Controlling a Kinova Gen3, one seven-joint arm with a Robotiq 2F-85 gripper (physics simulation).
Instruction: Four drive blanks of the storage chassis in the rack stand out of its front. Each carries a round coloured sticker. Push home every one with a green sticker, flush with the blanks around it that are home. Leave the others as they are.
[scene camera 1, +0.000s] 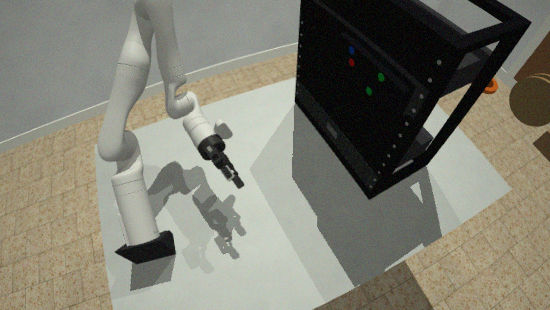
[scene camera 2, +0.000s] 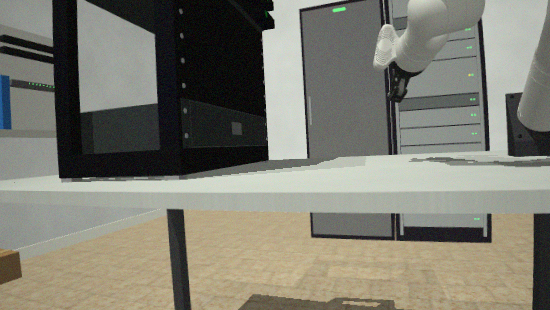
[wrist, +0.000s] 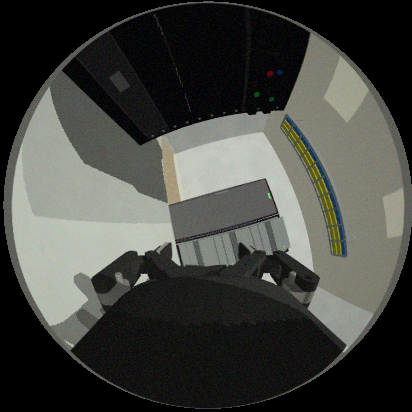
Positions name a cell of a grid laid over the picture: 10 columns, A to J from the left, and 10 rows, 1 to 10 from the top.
Labels:
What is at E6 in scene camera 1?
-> My gripper.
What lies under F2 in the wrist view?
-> A black rack.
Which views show the black rack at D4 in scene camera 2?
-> Scene camera 1, scene camera 2 and the wrist view: all of them.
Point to my gripper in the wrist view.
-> At E7

